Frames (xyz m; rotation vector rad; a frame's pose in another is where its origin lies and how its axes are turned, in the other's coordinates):
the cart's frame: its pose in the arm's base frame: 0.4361 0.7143 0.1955 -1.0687 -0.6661 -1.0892
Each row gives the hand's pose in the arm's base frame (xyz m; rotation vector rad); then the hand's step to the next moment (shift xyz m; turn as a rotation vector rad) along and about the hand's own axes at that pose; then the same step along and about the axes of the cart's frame.
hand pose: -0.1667 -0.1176 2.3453 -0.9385 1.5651 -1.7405
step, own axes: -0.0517 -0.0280 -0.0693 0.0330 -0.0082 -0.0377
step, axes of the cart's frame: -0.0250 -0.0256 0.0836 -0.0075 -0.0501 -0.0040
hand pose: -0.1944 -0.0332 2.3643 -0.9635 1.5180 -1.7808
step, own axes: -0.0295 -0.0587 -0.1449 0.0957 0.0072 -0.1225
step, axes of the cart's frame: -0.0430 -0.1020 0.1143 -0.0537 -0.1444 -0.0221
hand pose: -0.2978 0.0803 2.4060 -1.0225 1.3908 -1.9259
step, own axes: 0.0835 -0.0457 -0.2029 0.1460 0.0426 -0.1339
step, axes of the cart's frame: -0.0724 -0.2060 0.0504 -0.0699 -0.1752 -0.0741
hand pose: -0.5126 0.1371 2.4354 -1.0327 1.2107 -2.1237
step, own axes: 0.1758 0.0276 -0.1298 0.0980 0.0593 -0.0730
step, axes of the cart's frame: -0.0476 -0.1996 -0.0801 -0.0511 -0.0982 -0.0786
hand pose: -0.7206 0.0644 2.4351 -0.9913 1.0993 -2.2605
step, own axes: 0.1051 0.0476 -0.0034 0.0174 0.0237 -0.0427
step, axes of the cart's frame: 0.0137 -0.0716 -0.0895 -0.0393 -0.0288 -0.0177
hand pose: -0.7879 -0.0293 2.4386 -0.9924 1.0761 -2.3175
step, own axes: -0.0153 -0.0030 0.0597 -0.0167 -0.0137 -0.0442
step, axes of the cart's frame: 0.0457 0.0411 -0.0054 -0.0372 -0.0117 0.0300
